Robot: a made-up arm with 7 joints. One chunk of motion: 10 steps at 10 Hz.
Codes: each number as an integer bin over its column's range. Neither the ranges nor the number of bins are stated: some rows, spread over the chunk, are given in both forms.
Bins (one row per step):
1: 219 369 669 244 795 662 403
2: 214 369 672 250 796 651 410
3: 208 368 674 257 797 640 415
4: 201 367 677 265 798 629 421
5: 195 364 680 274 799 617 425
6: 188 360 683 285 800 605 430
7: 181 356 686 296 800 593 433
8: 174 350 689 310 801 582 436
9: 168 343 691 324 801 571 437
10: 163 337 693 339 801 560 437
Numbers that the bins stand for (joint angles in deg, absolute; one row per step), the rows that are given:
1: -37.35 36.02 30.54 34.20 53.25 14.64 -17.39
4: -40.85 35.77 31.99 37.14 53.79 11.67 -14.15
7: -44.75 34.40 33.61 41.48 54.15 8.43 -11.98
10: -48.26 32.03 34.87 47.51 54.33 5.45 -11.26
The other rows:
2: -38.32 36.02 31.08 35.04 53.43 13.65 -16.13
3: -39.49 35.90 31.44 36.02 53.61 12.66 -15.23
5: -42.02 35.40 32.53 38.40 53.97 10.59 -13.42
6: -43.39 34.90 33.07 39.94 54.15 9.51 -12.52
8: -46.11 33.65 34.15 43.45 54.33 7.43 -11.44
9: -47.28 32.78 34.51 45.41 54.33 6.44 -11.26

